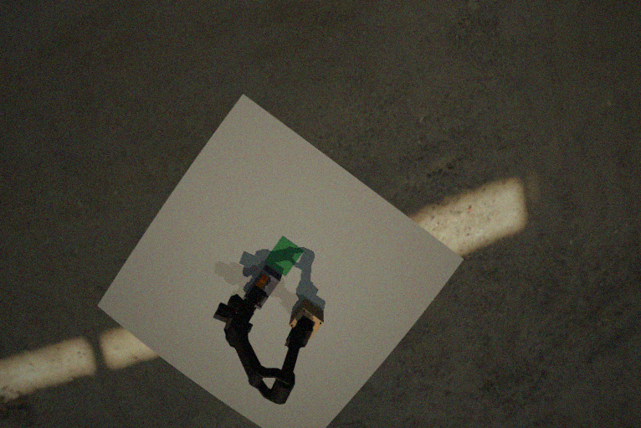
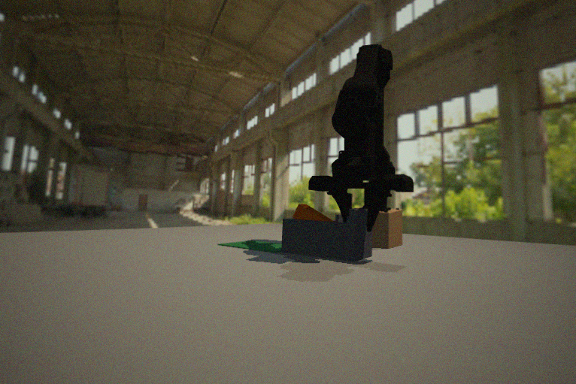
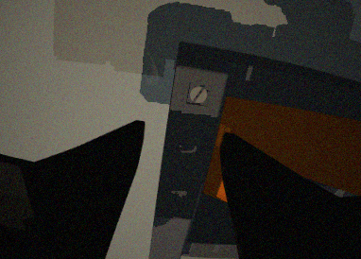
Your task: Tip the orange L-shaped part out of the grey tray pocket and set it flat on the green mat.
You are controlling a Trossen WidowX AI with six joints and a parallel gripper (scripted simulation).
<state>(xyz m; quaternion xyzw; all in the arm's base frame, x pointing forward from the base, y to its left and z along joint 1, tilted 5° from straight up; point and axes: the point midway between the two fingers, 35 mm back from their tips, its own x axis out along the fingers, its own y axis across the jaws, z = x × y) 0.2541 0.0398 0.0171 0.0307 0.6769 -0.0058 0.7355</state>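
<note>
Right now my gripper tip is 60 mm to the left of the orange L-shaped part and 10 mm past it. The rest, counted from my gripper tip: green mat (220 mm to the right, 60 mm below, 20 mm behind).
</note>
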